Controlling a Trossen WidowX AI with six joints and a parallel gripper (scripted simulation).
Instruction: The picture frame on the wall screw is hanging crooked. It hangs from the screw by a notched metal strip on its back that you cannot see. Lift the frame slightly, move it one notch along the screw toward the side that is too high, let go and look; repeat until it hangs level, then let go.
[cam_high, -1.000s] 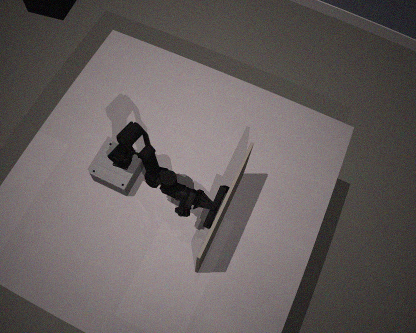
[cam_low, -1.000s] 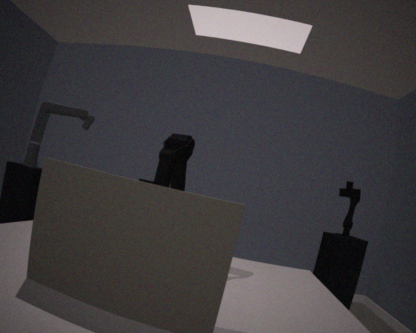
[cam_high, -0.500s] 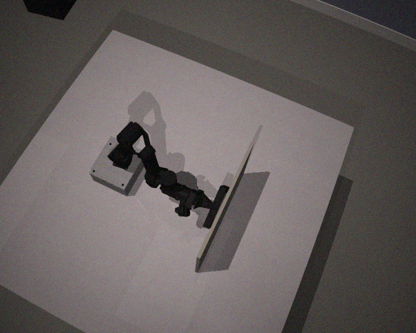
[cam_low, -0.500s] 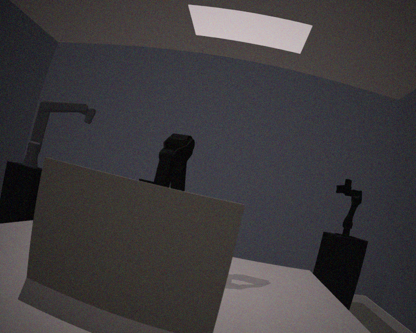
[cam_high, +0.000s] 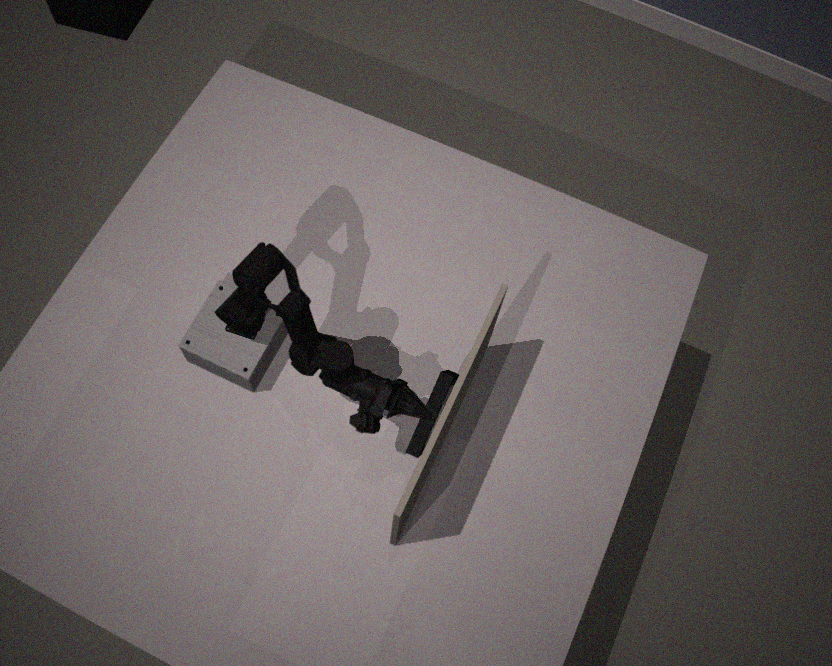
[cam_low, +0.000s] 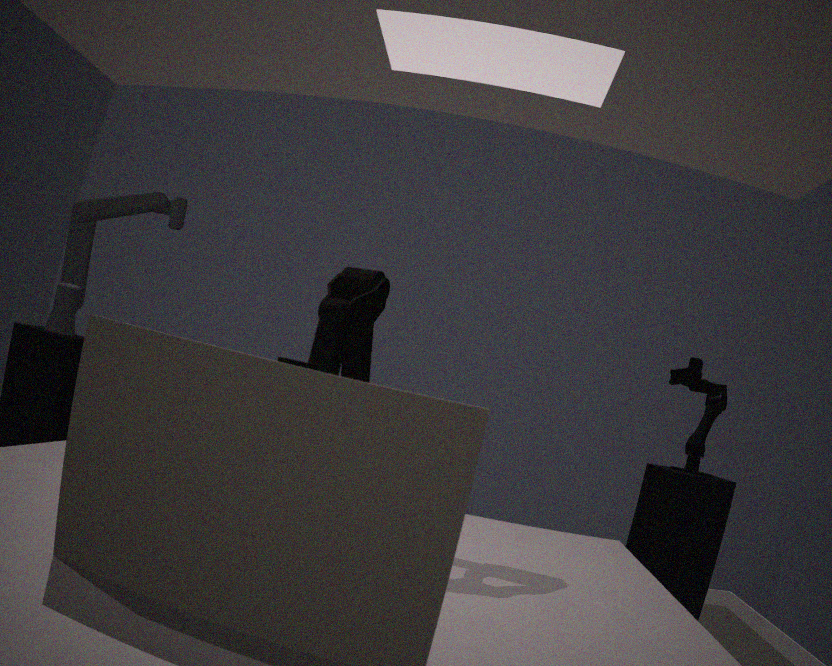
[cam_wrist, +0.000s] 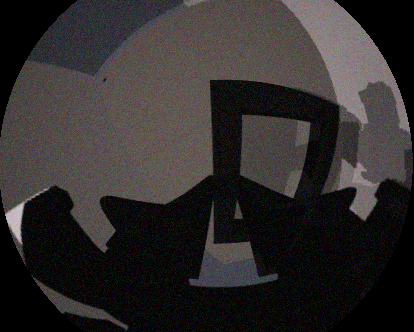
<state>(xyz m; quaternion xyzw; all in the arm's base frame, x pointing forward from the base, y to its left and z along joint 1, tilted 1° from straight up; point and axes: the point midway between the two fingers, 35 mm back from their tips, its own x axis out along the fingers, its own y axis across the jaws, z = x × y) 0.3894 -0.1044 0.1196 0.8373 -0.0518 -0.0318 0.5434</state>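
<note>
Right now my gripper tip is 5 cm above the picture frame, 2 cm to the right of it and 1 cm short of it. Also, from my gripper tip: beige wall panel 5 cm below, 2 cm to the left, 2 cm ahead.
</note>
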